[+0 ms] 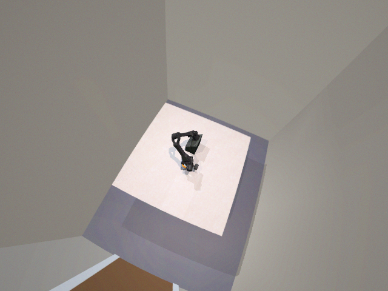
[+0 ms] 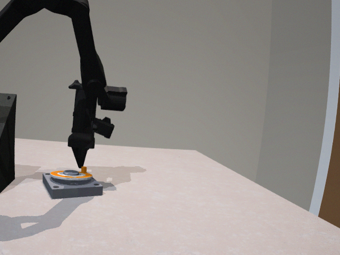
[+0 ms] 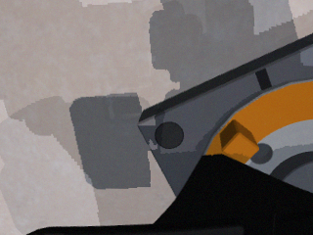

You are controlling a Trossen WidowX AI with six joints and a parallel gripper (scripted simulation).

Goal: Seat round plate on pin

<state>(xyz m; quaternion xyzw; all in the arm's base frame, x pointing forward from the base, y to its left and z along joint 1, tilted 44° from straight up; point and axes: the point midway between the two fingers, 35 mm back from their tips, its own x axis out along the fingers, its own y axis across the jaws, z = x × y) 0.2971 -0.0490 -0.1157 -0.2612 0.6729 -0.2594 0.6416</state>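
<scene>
Right now the square base is 20 mm behind my gripper tip, 50 mm to the right of it and 20 mm below it.
</scene>
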